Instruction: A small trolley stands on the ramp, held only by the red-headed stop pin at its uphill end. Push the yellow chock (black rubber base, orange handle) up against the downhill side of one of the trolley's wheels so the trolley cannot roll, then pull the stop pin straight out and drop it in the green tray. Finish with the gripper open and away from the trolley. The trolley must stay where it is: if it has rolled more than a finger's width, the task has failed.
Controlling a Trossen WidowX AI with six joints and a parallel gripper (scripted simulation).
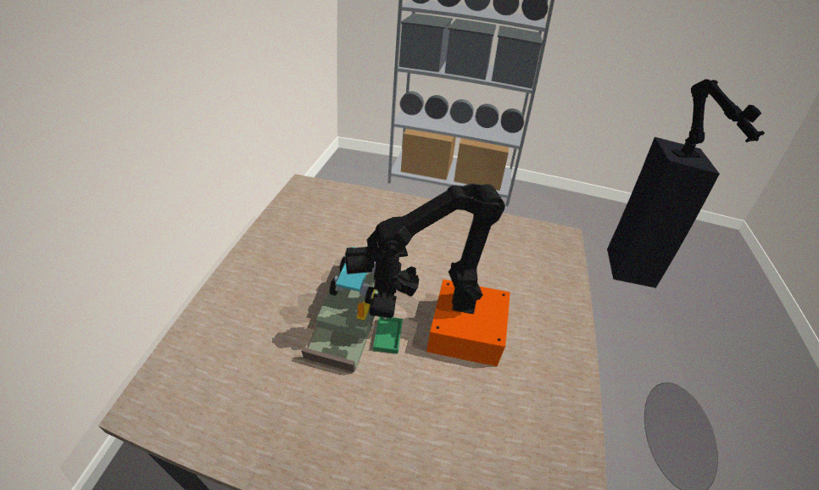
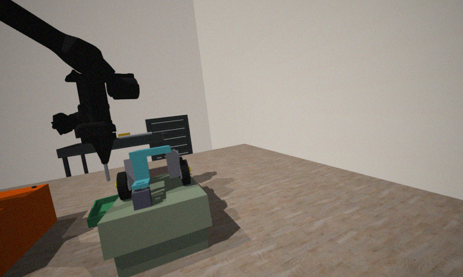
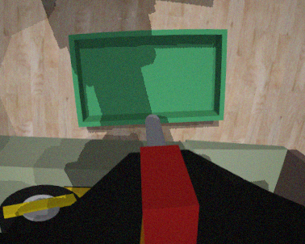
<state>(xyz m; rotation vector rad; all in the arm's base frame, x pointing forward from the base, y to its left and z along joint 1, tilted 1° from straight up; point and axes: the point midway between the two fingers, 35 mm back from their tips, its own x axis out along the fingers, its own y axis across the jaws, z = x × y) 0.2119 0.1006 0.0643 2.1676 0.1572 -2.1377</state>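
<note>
The yellow chock lies 7 cm ahead of my gripper tip, 2 cm to the right of it and 4 cm below it. The rest, counted from my gripper tip: red-headed stop pin right at my gripper tip; then ramp block 12 cm ahead, 11 cm to the right, 8 cm below; then blue trolley 12 cm ahead, 11 cm to the right, 1 cm below.
</note>
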